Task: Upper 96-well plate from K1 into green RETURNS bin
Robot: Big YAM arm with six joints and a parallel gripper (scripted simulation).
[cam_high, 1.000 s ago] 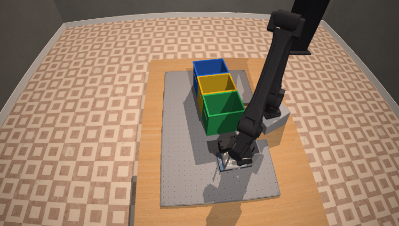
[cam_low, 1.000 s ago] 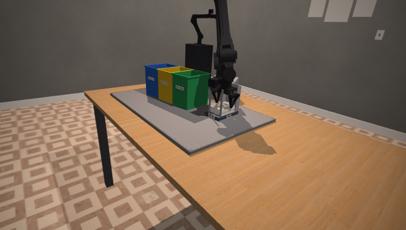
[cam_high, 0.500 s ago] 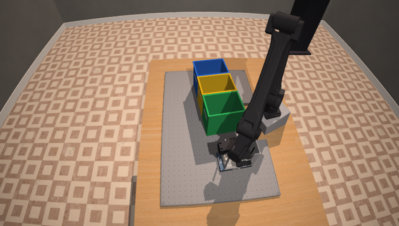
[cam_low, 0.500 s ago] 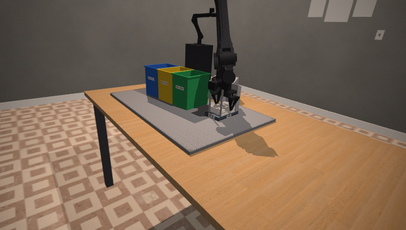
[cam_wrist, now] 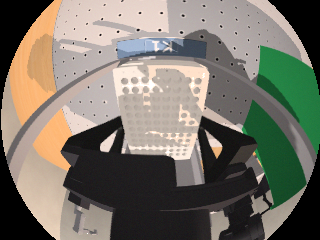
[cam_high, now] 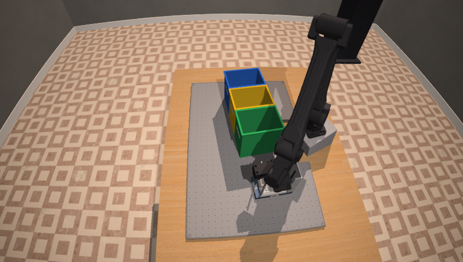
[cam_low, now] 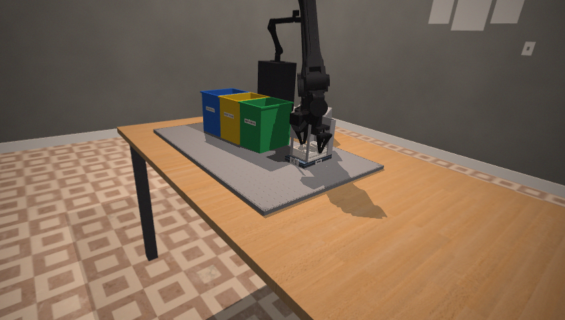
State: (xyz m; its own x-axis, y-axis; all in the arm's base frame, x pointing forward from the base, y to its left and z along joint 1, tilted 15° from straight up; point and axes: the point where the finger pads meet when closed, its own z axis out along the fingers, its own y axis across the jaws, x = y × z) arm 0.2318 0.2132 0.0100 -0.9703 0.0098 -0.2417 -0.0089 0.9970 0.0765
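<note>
Now: the white 96-well plate right at my hand. The rest, counted from my hand: yellow bin: 350 mm to the right, 50 mm ahead, 50 mm above; then blue bin: 480 mm to the right, 50 mm ahead, 50 mm above; then green bin: 220 mm to the right, 50 mm above, 40 mm ahead.
</note>
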